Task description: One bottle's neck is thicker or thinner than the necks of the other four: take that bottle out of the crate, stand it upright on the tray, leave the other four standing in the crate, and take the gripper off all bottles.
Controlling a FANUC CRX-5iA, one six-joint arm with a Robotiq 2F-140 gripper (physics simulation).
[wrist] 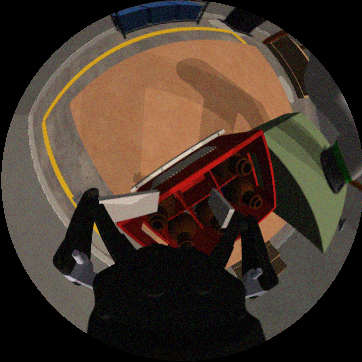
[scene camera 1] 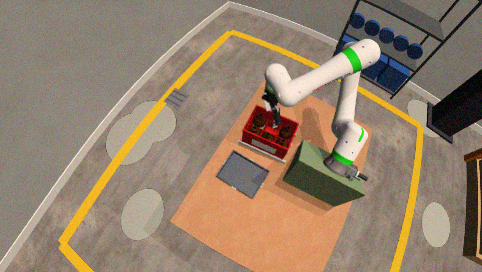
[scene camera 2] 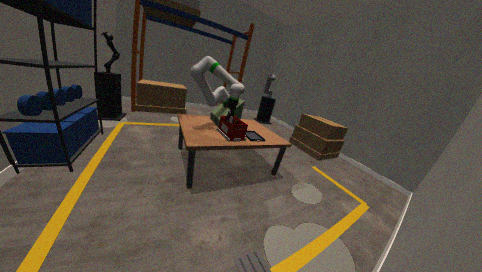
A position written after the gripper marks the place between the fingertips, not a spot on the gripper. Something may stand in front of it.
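Observation:
A red crate [wrist: 196, 177] is visible, and so is the gripper [wrist: 187, 197].

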